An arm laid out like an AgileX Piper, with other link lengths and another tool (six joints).
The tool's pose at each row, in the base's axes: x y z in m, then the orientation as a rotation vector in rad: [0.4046 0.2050 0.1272 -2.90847 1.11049 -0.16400]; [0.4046 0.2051 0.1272 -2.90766 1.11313 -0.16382]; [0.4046 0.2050 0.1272 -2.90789 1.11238 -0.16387]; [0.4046 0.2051 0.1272 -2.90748 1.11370 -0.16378]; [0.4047 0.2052 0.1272 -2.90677 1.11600 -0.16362]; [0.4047 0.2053 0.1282 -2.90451 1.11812 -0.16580]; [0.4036 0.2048 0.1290 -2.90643 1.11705 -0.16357]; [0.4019 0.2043 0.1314 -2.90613 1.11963 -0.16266]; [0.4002 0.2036 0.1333 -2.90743 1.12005 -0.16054]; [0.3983 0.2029 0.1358 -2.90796 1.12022 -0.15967]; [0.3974 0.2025 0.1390 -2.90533 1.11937 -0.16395]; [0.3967 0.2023 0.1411 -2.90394 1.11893 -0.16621]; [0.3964 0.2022 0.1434 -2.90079 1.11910 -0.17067]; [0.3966 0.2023 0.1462 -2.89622 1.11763 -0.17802]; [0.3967 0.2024 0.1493 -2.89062 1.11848 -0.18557]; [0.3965 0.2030 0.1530 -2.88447 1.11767 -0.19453]
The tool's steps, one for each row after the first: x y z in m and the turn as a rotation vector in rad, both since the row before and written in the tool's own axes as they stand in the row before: [-0.0001 -0.0001 0.0000 -0.00029 0.00000 0.00176]; [0.0001 0.0001 0.0000 0.00008 0.00000 -0.00050]; [-0.0001 -0.0001 0.0000 -0.00014 0.00000 0.00088]; [0.0000 -0.0001 0.0000 -0.00025 0.00000 0.00153]; [0.0000 -0.0001 -0.0010 0.00159 0.00096 0.00183]; [-0.0004 0.0011 -0.0009 -0.00168 -0.00095 -0.00113]; [-0.0007 0.0014 -0.0026 -0.00085 -0.00030 0.00159]; [-0.0006 0.0015 -0.0021 -0.00167 -0.00086 -0.00010]; [-0.0007 0.0016 -0.0027 -0.00068 -0.00035 -0.00004]; [-0.0001 0.0007 -0.0033 0.00338 0.00174 0.00020]; [-0.0002 0.0005 -0.0022 0.00178 0.00092 0.00011]; [0.0001 0.0001 -0.0023 0.00348 0.00184 0.00093]; [0.0003 -0.0004 -0.0028 0.00583 0.00299 0.00035]; [0.0003 -0.0004 -0.0031 0.00589 0.00315 0.00198]; [-0.0002 -0.0006 -0.0037 0.00722 0.00366 0.00116]
